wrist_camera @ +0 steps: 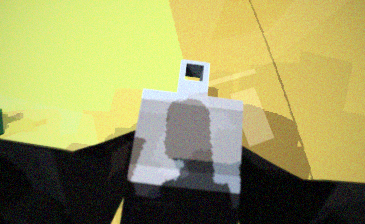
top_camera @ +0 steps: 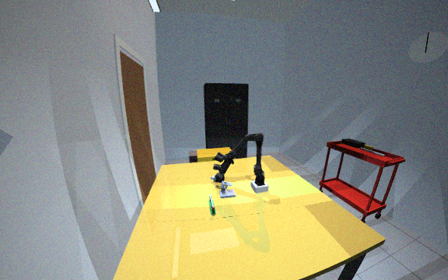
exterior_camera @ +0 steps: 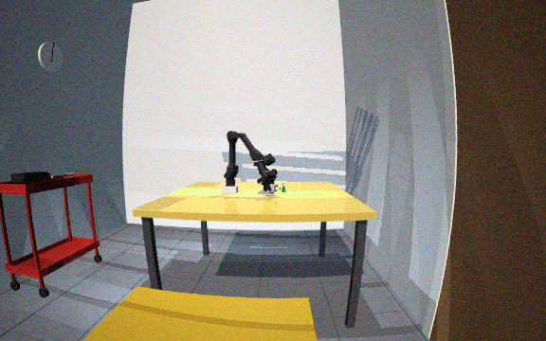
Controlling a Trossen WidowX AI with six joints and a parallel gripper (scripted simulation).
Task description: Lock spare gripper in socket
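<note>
My gripper tip is 160 mm to the right of the mount, 30 mm past it and 10 mm below it. From my gripper tip the other things lie so: green bracket: 270 mm to the left, 100 mm ahead, 20 mm below; spare gripper: 20 mm above.
</note>
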